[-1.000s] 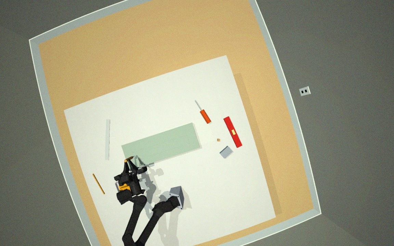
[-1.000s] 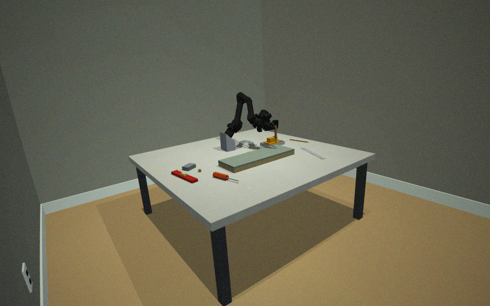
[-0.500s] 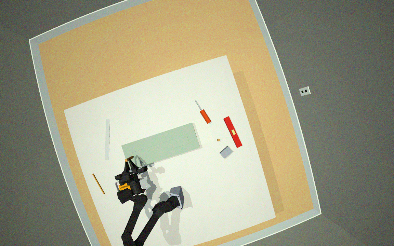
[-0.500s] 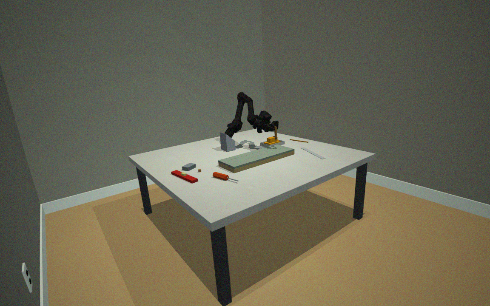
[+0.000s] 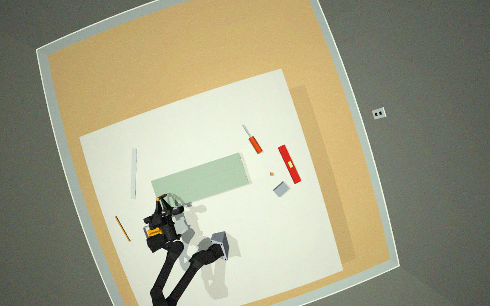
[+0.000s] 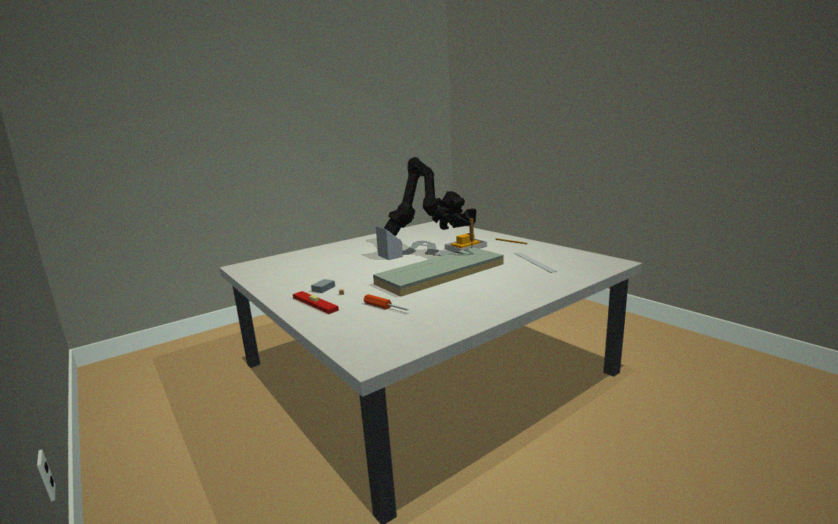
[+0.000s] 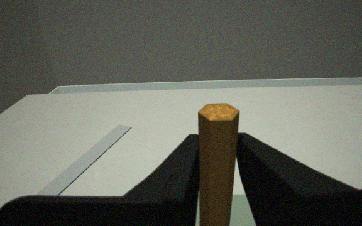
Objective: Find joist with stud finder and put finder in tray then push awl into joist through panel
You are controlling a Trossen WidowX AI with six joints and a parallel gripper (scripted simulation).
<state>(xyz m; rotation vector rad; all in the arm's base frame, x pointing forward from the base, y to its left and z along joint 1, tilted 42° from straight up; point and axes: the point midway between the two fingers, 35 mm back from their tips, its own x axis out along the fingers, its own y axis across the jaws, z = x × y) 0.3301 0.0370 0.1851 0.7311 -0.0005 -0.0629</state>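
The awl lies 60 mm below my gripper tip. The rest, counted from my gripper tip: yellow stud finder: 200 mm behind, 180 mm to the left, 130 mm below; then grey tray: 200 mm behind, 170 mm to the left, 160 mm below; then ruler: 190 mm to the left, 170 mm below, 170 mm ahead.
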